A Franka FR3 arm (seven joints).
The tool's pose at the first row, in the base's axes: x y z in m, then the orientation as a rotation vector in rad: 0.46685, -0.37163, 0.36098, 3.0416, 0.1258, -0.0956
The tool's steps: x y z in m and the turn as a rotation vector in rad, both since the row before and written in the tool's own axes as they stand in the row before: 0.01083, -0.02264, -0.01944, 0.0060, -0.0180, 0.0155; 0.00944, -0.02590, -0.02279, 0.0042, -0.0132, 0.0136; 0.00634, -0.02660, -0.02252, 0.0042, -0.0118, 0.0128; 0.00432, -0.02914, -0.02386, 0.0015, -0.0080, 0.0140; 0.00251, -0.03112, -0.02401, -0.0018, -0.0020, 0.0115; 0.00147, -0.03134, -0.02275, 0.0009, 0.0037, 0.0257; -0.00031, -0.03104, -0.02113, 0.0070, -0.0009, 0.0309; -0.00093, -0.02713, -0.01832, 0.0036, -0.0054, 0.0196; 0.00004, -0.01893, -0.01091, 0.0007, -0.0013, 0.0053; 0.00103, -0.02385, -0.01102, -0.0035, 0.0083, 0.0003; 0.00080, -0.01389, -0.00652, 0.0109, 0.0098, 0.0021; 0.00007, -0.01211, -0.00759, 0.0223, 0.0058, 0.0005
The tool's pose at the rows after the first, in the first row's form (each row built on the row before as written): 0.47683, -0.34640, 0.37747, 3.0463, 0.1008, -0.1224; 0.48617, -0.31794, 0.39702, 3.0493, 0.0790, -0.1419; 0.49303, -0.28915, 0.41648, 3.0522, 0.0584, -0.1594; 0.49853, -0.25793, 0.43727, 3.0525, 0.0364, -0.1708; 0.50279, -0.22484, 0.45820, 3.0501, 0.0189, -0.1729; 0.50626, -0.19163, 0.47787, 3.0500, -0.0201, -0.1655; 0.50851, -0.15889, 0.49611, 3.0547, -0.0680, -0.1650; 0.51067, -0.13038, 0.51209, 3.0561, -0.0986, -0.1720; 0.51309, -0.11073, 0.52133, 3.0562, -0.1069, -0.1737; 0.51694, -0.08627, 0.53017, 3.0531, -0.1064, -0.1610; 0.51934, -0.07201, 0.53536, 3.0642, -0.1102, -0.1458; 0.52097, -0.05945, 0.54198, 3.0866, -0.1130, -0.1366
